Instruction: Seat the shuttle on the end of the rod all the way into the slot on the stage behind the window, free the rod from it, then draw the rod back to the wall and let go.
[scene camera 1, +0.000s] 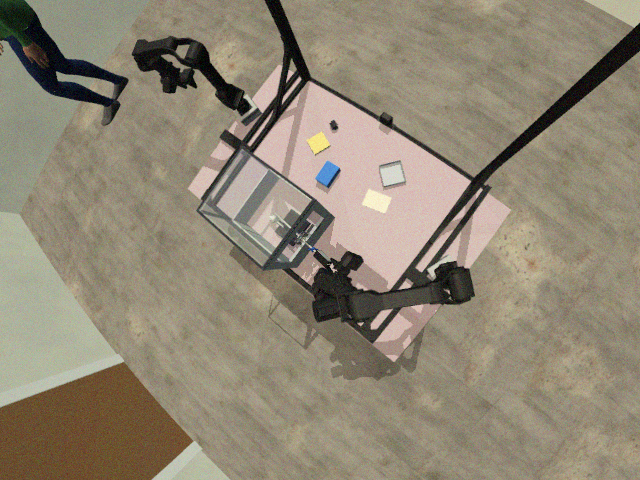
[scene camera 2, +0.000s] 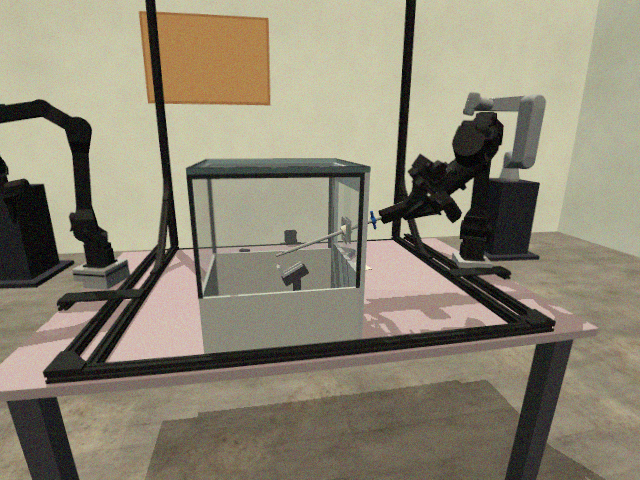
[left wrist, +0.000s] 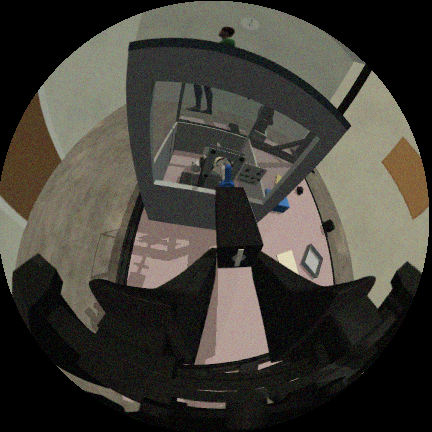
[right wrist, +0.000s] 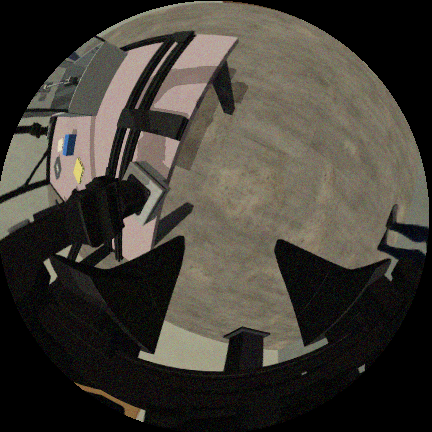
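Seen in the pictures: left gripper, fingertip midpoint: (scene camera 1: 329, 261) (scene camera 2: 401, 215) (left wrist: 233, 253); right gripper, fingertip midpoint: (scene camera 1: 191, 87) (left wrist: 250, 99) (right wrist: 231, 243); left arm's base at its link origin: (scene camera 2: 471, 257) (right wrist: 46, 130); right arm's base at its link origin: (scene camera 1: 243, 107) (scene camera 2: 100, 263) (right wrist: 134, 194).
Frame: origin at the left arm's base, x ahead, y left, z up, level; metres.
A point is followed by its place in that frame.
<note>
My left gripper (scene camera 1: 322, 257) @[x 0.256, y 0.317, z 0.192 m] (scene camera 2: 383, 215) (left wrist: 233, 253) @[x 0.256, y 0.317, z 0.192 m] is shut on the rod's black handle (left wrist: 234, 215) @[x 0.271, y 0.330, z 0.213 m], outside the case. The thin grey rod (scene camera 2: 315, 241) slants down from a blue collar (scene camera 1: 313, 250) @[x 0.316, y 0.341, z 0.190 m] (scene camera 2: 373, 220) @[x 0.319, y 0.348, z 0.185 m] (left wrist: 227, 176) @[x 0.320, y 0.345, z 0.197 m] through the port (scene camera 2: 346, 230) @[x 0.367, y 0.493, z 0.197 m] in the side wall. Its far end is inside the clear case, above and left of the stage (scene camera 2: 294, 272) in scene camera 2, apart from it in that picture. The stage has a tilted dark top on a post. The shuttle is too small to make out. My right gripper (right wrist: 231, 243) @[x 1.231, y 0.434, z 0.147 m] is open and empty, off the table's side.
The windowed case (scene camera 1: 232, 204) @[x 0.558, y 0.461, z 0.311 m] (scene camera 2: 281, 320) @[x 0.483, y 0.534, z 0.024 m] (left wrist: 137, 115) @[x 0.334, y 0.466, z 0.221 m] stands on the pink table. A blue block (scene camera 1: 328, 174) @[x 0.571, y 0.160, z 0.002 m], a yellow square (scene camera 1: 318, 143) @[x 0.725, y 0.120, z -0.028 m], a cream square (scene camera 1: 376, 200) @[x 0.380, y 0.059, z -0.036 m] and a grey tray (scene camera 1: 392, 174) @[x 0.433, y -0.055, z -0.038 m] lie beside it. Black frame rails and posts surround the table; a person stands beyond.
</note>
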